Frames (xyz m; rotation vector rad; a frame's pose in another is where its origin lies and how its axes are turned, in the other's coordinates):
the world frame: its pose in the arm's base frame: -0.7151 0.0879 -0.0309 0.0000 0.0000 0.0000
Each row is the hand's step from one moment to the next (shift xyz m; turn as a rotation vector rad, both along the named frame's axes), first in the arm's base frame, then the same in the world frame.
Working: the arm's base frame: its pose in the world frame: 0.7151 -0.0879 0.0309 0.0000 0.0000 0.0000

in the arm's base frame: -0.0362 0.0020 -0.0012 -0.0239 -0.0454 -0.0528
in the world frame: -0.0362 0.0020 -0.0012 -0.0239 -0.0454 -0.0528
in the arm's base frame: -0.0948 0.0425 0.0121 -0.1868 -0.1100 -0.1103
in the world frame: -0.0948 0.0425 0.0121 -0.1868 -0.1100 -0.1103
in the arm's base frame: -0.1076 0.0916 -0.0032 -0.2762 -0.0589 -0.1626
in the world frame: -0.1076 0.0916 -0.0032 -0.2762 -0.0589 -0.1626
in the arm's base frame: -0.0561 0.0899 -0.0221 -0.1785 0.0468 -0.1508
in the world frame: -0.0561 0.0899 -0.0221 -0.1785 0.0468 -0.1508
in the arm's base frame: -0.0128 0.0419 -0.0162 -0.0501 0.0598 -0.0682
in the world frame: -0.0128 0.0419 -0.0162 -0.0501 0.0598 -0.0682
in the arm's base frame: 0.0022 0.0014 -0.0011 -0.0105 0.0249 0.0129
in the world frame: 0.0022 0.0014 -0.0011 -0.0105 0.0249 0.0129
